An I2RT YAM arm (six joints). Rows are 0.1 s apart.
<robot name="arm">
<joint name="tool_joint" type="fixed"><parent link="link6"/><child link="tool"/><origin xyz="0 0 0" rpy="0 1.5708 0"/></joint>
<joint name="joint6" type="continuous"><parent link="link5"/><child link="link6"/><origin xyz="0.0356 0 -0.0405" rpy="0 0 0"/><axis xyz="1 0 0"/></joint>
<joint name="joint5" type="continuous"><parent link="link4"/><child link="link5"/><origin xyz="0.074 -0.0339 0.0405" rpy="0 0 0"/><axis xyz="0 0 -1"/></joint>
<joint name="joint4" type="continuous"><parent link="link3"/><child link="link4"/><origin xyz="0.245 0.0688 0.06" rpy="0 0 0"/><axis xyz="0 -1 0"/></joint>
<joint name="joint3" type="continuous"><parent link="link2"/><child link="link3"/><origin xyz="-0.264 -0.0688 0" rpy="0 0 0"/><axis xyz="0 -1 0"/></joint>
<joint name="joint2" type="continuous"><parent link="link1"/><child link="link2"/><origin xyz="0.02 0.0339 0.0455" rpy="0 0 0"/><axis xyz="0 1 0"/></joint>
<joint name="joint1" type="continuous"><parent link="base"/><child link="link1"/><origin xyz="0 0 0.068" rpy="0 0 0"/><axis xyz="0 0 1"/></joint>
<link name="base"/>
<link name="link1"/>
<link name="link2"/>
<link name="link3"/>
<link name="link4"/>
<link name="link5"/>
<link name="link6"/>
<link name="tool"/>
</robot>
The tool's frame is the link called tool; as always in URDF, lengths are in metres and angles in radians. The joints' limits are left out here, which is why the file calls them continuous.
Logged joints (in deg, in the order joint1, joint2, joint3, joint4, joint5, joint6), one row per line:
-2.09, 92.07, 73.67, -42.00, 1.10, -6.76
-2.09, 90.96, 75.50, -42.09, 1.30, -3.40
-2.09, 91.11, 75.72, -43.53, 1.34, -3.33
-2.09, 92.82, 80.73, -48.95, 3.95, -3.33
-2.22, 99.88, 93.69, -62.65, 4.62, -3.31
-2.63, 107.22, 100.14, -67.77, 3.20, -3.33
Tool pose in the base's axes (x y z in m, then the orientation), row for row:
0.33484, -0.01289, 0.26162, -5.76, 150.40, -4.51
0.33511, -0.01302, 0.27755, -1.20, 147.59, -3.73
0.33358, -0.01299, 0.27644, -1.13, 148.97, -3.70
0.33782, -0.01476, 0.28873, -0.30, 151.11, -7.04
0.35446, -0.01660, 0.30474, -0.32, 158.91, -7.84
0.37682, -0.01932, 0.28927, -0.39, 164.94, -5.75
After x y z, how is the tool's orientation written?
As a rotation vector, in degrees.
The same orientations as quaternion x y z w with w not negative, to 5 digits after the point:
-0.03700, 0.96608, -0.02897, 0.25395
-0.00781, 0.96006, -0.02426, 0.27864
-0.00731, 0.96335, -0.02393, 0.26707
-0.00192, 0.96769, -0.04508, 0.24806
-0.00198, 0.98222, -0.04846, 0.18135
-0.00234, 0.99089, -0.03454, 0.13017

